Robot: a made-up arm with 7 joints. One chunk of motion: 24 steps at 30 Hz.
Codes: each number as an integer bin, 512 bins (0 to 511) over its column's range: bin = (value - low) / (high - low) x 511, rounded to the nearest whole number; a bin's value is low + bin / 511 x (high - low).
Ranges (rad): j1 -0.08..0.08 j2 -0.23..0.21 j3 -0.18..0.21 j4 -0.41..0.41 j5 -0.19..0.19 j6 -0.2..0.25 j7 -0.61..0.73
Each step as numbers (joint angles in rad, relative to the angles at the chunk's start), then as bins.
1 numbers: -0.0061 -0.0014 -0.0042 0.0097 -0.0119 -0.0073 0.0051
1 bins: 236 265 230 262 239 219 235
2 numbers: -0.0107 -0.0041 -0.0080 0.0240 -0.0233 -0.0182 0.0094
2 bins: 221 262 225 270 224 206 236
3 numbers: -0.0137 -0.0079 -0.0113 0.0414 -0.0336 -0.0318 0.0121
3 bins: 212 258 221 281 210 191 237
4 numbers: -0.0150 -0.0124 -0.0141 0.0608 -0.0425 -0.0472 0.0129
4 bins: 208 253 217 293 198 174 238
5 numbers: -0.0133 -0.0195 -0.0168 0.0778 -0.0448 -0.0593 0.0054
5 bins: 213 244 214 304 195 160 235
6 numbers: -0.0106 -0.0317 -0.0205 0.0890 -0.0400 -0.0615 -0.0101
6 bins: 222 230 209 311 202 157 229
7 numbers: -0.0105 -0.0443 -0.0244 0.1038 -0.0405 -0.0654 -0.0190
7 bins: 222 216 204 320 201 153 225
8 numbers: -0.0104 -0.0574 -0.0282 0.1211 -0.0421 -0.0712 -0.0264
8 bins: 222 200 199 331 199 146 223
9 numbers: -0.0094 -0.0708 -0.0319 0.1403 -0.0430 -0.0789 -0.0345
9 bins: 225 185 194 343 198 138 219
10 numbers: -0.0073 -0.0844 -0.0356 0.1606 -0.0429 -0.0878 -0.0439
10 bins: 232 169 189 356 198 127 216
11 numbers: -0.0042 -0.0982 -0.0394 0.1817 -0.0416 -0.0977 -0.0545
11 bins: 242 153 184 369 200 116 212
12 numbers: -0.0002 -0.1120 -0.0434 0.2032 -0.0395 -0.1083 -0.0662
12 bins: 255 137 179 382 202 104 207
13 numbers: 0.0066 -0.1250 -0.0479 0.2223 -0.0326 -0.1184 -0.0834
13 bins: 277 122 173 394 212 93 201
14 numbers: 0.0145 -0.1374 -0.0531 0.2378 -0.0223 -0.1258 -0.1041
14 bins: 302 108 166 404 226 84 193
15 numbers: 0.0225 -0.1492 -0.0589 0.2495 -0.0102 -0.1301 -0.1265
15 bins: 327 94 159 411 242 79 184
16 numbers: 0.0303 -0.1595 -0.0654 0.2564 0.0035 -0.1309 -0.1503
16 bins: 352 82 150 415 260 78 175
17 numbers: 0.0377 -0.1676 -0.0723 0.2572 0.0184 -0.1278 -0.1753
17 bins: 376 72 141 416 280 82 166
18 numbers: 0.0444 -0.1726 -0.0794 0.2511 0.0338 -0.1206 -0.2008
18 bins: 397 67 132 412 301 90 156
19 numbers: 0.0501 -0.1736 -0.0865 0.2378 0.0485 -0.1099 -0.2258
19 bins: 416 66 123 404 321 102 147
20 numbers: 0.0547 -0.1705 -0.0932 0.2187 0.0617 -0.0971 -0.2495
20 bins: 430 69 114 392 338 117 137
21 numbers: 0.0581 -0.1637 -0.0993 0.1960 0.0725 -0.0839 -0.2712
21 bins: 441 77 106 378 353 132 129
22 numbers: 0.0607 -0.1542 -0.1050 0.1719 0.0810 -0.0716 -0.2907
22 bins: 449 88 98 363 364 146 122
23 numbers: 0.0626 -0.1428 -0.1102 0.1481 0.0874 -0.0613 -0.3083
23 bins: 455 101 91 348 373 158 115
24 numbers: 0.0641 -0.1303 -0.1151 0.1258 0.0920 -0.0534 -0.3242
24 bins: 460 116 85 334 379 166 109
